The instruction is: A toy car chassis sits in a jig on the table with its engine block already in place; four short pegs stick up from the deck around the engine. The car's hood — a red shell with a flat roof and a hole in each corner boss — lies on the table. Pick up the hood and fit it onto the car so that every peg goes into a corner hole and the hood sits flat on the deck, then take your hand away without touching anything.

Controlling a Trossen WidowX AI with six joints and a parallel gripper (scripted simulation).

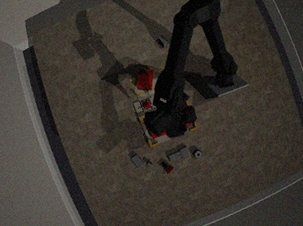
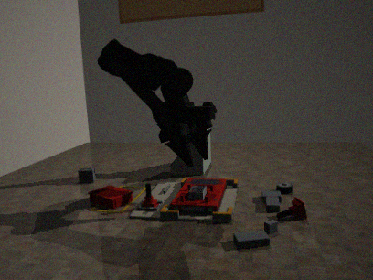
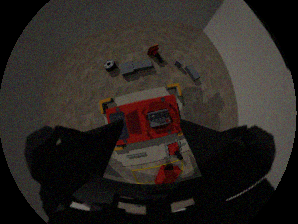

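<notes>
Now: the red hood 230 mm to the right of my gripper tip, 80 mm below it and 50 mm ahead of it. Round my gripper tip: dark wheel (190 mm to the left, 120 mm behind, 90 mm below).
</notes>
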